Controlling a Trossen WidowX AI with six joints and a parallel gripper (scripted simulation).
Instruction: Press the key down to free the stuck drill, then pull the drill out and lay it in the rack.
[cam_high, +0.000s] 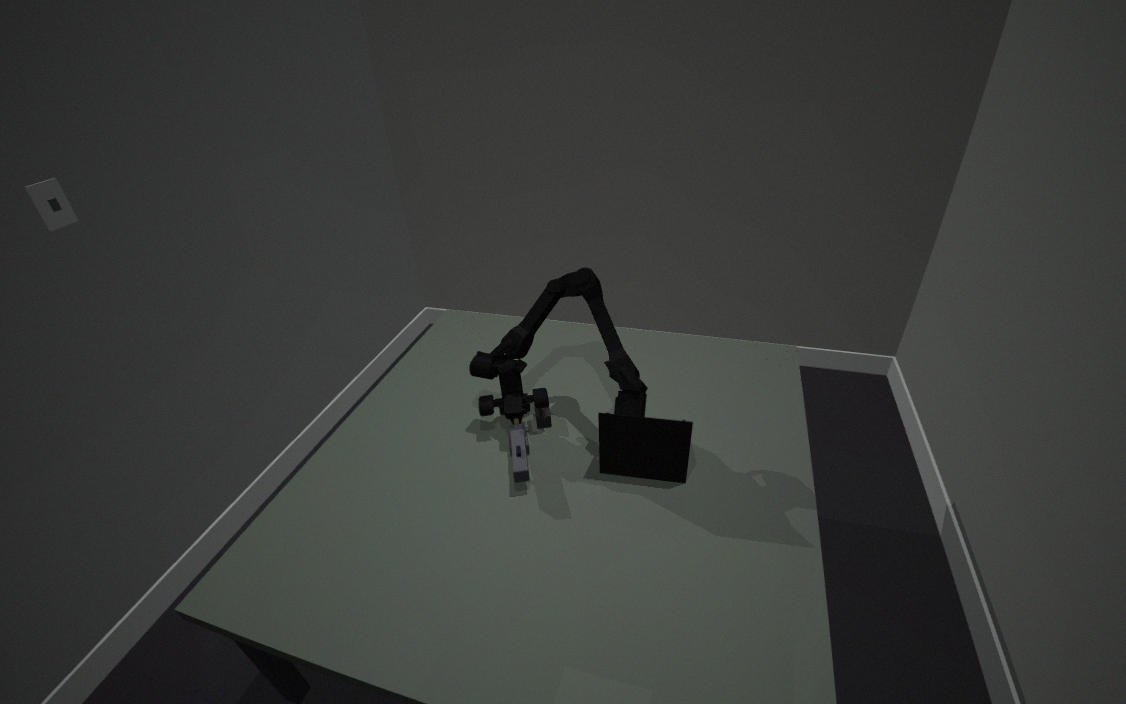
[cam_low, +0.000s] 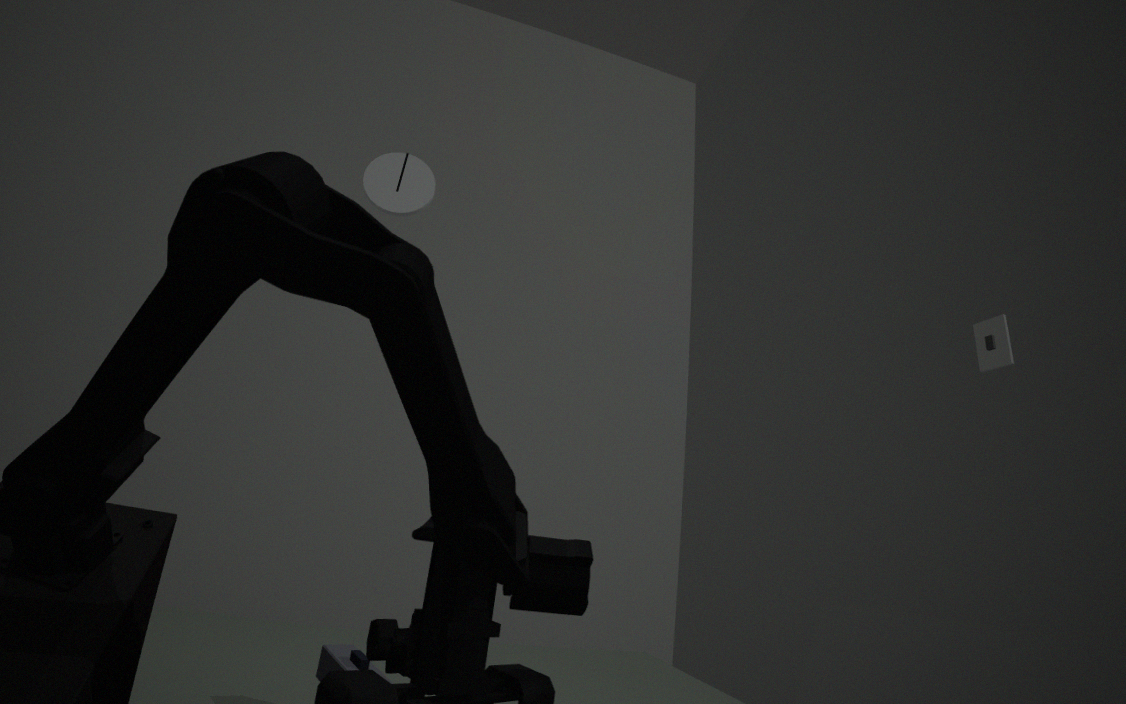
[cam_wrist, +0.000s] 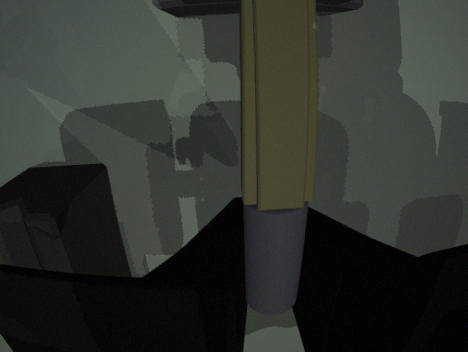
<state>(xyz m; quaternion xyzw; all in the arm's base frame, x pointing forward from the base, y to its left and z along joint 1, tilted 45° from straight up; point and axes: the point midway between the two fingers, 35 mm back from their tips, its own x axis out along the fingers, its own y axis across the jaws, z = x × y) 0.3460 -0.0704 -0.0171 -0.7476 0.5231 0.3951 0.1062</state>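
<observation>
Right now the drill is 3 cm behind my gripper tip, 5 cm to the left of it and 4 cm above it. Also, from my gripper tip: dark key: 8 cm behind, 16 cm to the left, 4 cm above; then grey block: 7 cm behind, 13 cm to the left, 3 cm above; then dark rack: 6 cm behind, 5 cm to the right, 1 cm above.
</observation>
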